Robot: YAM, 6 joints.
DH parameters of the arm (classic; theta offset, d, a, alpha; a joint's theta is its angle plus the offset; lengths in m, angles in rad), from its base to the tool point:
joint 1: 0 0.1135 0.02 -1.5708
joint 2: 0 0 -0.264 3.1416
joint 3: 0.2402 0 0.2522 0
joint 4: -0.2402 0 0.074 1.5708
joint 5: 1.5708 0 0 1.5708
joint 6: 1.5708 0.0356 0 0
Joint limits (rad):
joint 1: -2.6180..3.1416
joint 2: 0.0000..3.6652
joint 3: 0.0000..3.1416
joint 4: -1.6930..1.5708
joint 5: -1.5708..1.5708
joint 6: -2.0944..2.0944
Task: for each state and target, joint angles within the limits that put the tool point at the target. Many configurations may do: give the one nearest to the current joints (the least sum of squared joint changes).
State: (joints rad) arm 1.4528 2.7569 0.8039 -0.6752 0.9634 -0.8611
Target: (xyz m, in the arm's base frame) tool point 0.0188 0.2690 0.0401
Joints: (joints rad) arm 1.6134 2.1635 0.9467 -0.8081 1.0144 -0.8611
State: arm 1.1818 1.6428 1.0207 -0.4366 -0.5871 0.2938
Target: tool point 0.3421 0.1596 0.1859
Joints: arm 0.3906 1.8195 1.1862 -0.3396 -0.5078 0.2938
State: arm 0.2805 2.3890 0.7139 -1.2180 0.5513 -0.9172
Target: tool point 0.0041 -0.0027 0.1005
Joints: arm 0.3105 2.4302 0.1468 -1.2248 0.1076 -0.9172
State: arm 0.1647 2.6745 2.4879 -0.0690 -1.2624 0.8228
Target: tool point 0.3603 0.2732 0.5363
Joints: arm 0.5781 2.2913 2.8124 0.0753 -1.1114 0.8228
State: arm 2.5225 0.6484 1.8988 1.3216 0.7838 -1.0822
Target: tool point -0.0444 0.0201 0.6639
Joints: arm 3.0170 1.1922 1.8809 1.1372 0.4172 -1.0822
